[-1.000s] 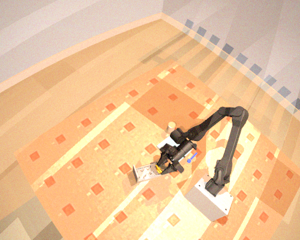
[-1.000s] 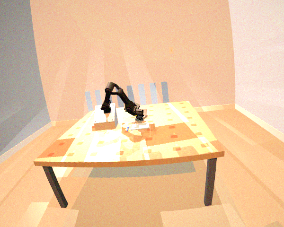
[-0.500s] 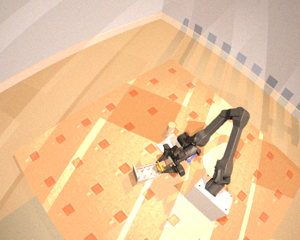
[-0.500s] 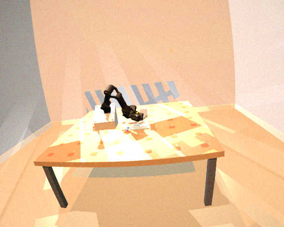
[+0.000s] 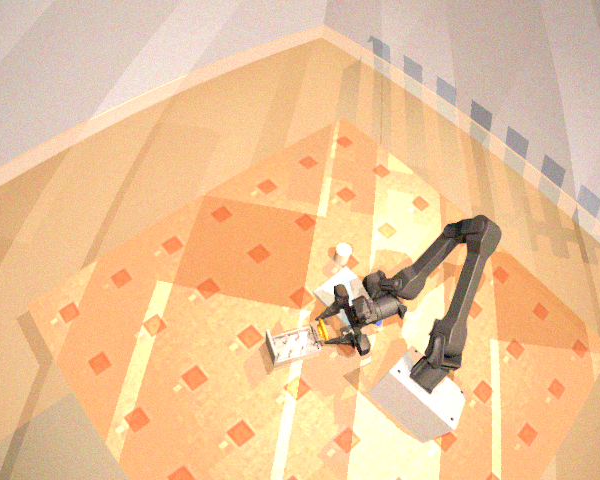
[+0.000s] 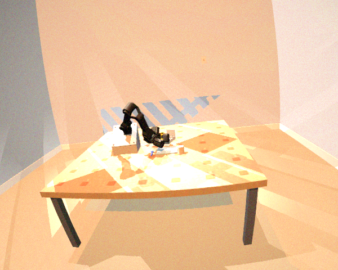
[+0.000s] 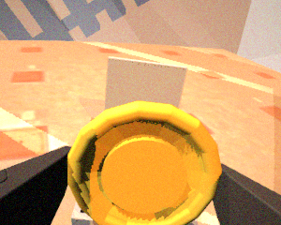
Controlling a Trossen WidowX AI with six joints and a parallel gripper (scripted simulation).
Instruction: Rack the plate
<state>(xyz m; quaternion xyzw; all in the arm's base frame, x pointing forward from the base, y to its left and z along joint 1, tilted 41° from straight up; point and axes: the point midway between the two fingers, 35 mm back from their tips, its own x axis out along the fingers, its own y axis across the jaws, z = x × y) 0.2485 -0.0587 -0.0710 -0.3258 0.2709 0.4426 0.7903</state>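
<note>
My gripper tip is 50 mm to the right of the dish rack, 40 mm above it and 30 mm short of it. Round my gripper tip: yellow plate: 10 mm to the right.
</note>
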